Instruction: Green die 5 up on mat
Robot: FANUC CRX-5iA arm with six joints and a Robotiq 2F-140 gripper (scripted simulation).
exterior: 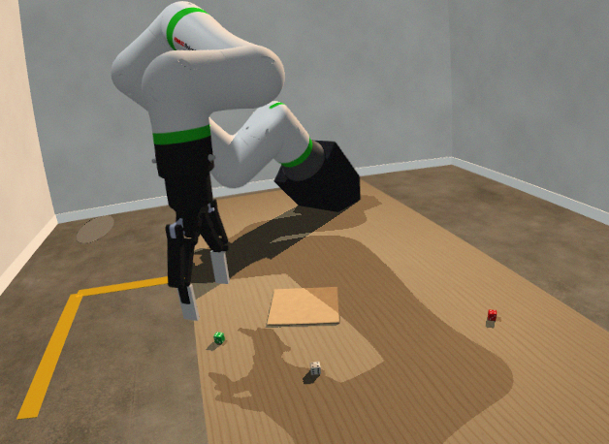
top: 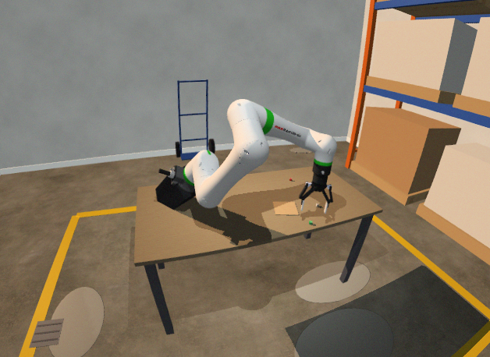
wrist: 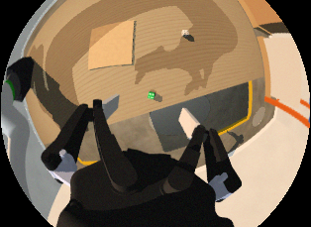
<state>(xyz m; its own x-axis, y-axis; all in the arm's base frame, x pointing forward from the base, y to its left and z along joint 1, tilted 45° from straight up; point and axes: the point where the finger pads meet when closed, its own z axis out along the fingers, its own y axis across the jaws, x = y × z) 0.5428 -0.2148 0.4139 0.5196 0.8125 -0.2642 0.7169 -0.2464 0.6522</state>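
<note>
The green die lies 100 mm below my hand. The rest, counted from my hand: white die 160 mm ahead, 140 mm to the left, 100 mm below; then red die 200 mm ahead, 500 mm to the left, 100 mm below; then tan mat 40 mm behind, 200 mm to the left, 110 mm below.
</note>
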